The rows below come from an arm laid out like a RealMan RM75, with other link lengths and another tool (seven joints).
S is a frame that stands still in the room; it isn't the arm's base.
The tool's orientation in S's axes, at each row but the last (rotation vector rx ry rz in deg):
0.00 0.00 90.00
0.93 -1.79 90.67
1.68 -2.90 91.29
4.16 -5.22 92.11
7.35 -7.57 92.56
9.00 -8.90 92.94
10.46 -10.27 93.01
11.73 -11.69 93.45
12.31 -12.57 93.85
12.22 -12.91 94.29
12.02 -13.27 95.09
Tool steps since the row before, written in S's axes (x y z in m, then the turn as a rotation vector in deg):
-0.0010 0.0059 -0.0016 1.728 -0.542 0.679
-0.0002 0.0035 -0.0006 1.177 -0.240 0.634
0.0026 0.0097 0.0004 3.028 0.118 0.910
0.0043 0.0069 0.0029 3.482 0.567 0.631
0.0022 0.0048 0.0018 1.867 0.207 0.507
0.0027 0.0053 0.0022 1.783 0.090 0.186
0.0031 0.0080 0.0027 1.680 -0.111 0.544
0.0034 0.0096 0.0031 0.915 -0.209 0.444
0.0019 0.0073 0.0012 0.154 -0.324 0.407
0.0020 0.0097 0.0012 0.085 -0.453 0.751
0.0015 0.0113 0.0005 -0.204 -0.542 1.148
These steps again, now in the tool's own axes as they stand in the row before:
0.0059 0.0010 -0.0016 -0.542 -1.728 0.679
0.0035 0.0002 -0.0007 -0.235 -1.180 0.630
0.0096 -0.0028 -0.0001 0.093 -3.042 0.864
0.0070 -0.0046 0.0021 0.493 -3.509 0.535
0.0049 -0.0024 0.0010 0.196 -1.878 0.469
0.0055 -0.0030 0.0011 0.024 -1.786 0.177
0.0082 -0.0036 0.0008 -0.084 -1.673 0.570
0.0098 -0.0041 0.0006 -0.152 -0.902 0.491
0.0072 -0.0025 -0.0008 -0.213 -0.134 0.481
0.0095 -0.0028 -0.0015 -0.237 -0.061 0.846
0.0108 -0.0026 -0.0026 -0.185 0.224 1.253

